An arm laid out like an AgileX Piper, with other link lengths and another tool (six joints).
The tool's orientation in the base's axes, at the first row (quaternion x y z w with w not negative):
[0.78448 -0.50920 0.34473 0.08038]
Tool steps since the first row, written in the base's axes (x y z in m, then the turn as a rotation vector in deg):
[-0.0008 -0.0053 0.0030 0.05 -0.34 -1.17]
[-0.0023 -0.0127 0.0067 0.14 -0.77 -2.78]
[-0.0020 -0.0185 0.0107 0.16 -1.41 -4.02]
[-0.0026 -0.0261 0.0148 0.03 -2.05 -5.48]
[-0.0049 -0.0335 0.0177 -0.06 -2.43 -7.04]
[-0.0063 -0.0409 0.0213 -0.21 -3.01 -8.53]
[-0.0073 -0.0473 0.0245 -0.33 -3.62 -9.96]
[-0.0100 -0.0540 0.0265 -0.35 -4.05 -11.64]
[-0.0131 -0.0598 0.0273 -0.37 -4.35 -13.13]
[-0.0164 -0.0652 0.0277 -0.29 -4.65 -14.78]
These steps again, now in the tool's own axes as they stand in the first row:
[0.0056 0.0025 -0.0001 -0.46 0.38 1.06]
[0.0131 0.0064 0.0000 -1.12 0.87 2.52]
[0.0199 0.0080 -0.0001 -1.42 1.43 3.76]
[0.0280 0.0111 0.0002 -1.88 2.17 5.10]
[0.0347 0.0159 0.0005 -2.59 2.77 6.41]
[0.0421 0.0198 0.0007 -3.13 3.51 7.73]
[0.0486 0.0229 0.0009 -3.59 4.22 9.04]
[0.0542 0.0279 0.0013 -4.32 4.82 10.49]
[0.0583 0.0331 0.0021 -5.03 5.31 11.75]
[0.0617 0.0383 0.0028 -5.82 5.75 13.16]

